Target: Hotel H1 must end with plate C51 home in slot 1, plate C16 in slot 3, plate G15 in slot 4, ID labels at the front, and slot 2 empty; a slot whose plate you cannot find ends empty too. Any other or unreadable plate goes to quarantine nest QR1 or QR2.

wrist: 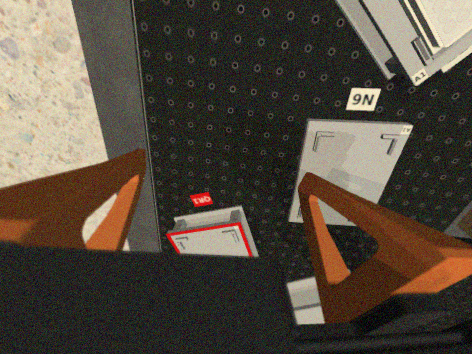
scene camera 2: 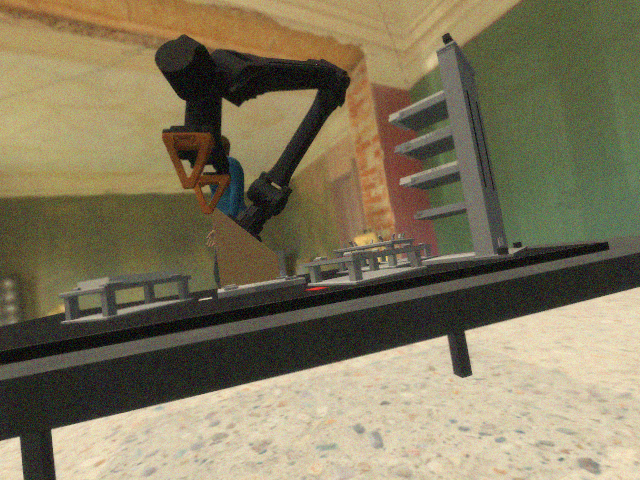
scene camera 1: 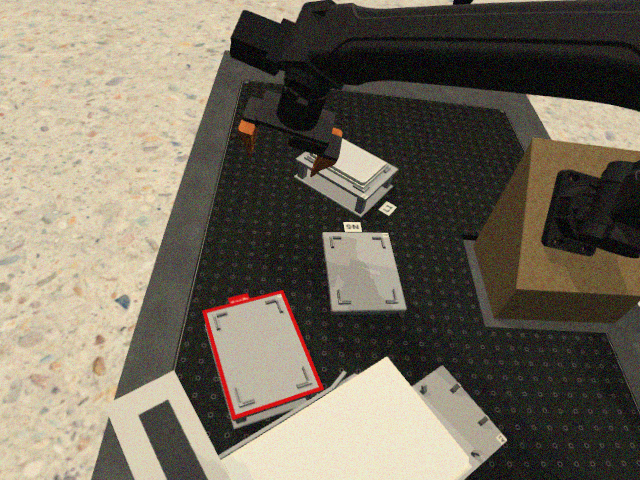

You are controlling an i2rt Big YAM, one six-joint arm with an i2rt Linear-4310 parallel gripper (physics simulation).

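Frame: origin at the arm's base, x ahead, y left, z up, level; centimetres.
Seen in the pictures: gripper, fingertip midpoint: [wrist: 230, 170] [scene camera 2: 199, 202] [scene camera 1: 281, 164]; arm's base, origin of the base link: [scene camera 2: 242, 231] [scene camera 1: 573, 213].
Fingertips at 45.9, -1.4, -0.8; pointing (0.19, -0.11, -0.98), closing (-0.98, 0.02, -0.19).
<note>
Offsets run from my fingertips to a thing's middle, as dx, dy, dz. "*": to the spot under its first point. Level surfaces: height alone.
My gripper [scene camera 1: 282, 161] [scene camera 2: 199, 199] [wrist: 230, 170] is open and empty, pointing down, high above the board and left of the raised nest in scene camera 1. A white plate {-11.0, -15.9, -9.8} [scene camera 1: 364, 162] [wrist: 452, 17] lies on that nest; its ID is unreadable. The N6 nest {-15.4, +6.4, -14.6} [scene camera 1: 361, 268] [wrist: 350, 150] holds no plate. The red-rimmed QR1 nest {-1.6, +24.9, -13.2} [scene camera 1: 261, 351] [wrist: 212, 242] shows a bare top. The hotel column {-7.2, +48.5, +5.9} [scene camera 2: 467, 149] carries several shelves at the right in scene camera 2; slot contents and labels cannot be read there. A large cream slab {-10.3, +45.9, +16.8} [scene camera 1: 351, 428] fills the bottom of scene camera 1.
The brown base block [scene camera 1: 496, 258] [scene camera 2: 242, 258] stands beside the arm. A grey nest {-23.9, +34.4, -11.7} [scene camera 1: 460, 408] shows partly behind the cream slab. A raised metal edge {* +16.9, +2.3, -16.8} [scene camera 1: 180, 232] [wrist: 117, 100] borders the perforated black board {dz -15.5} [scene camera 1: 434, 206]. A person in blue [scene camera 2: 236, 180] is behind the arm.
</note>
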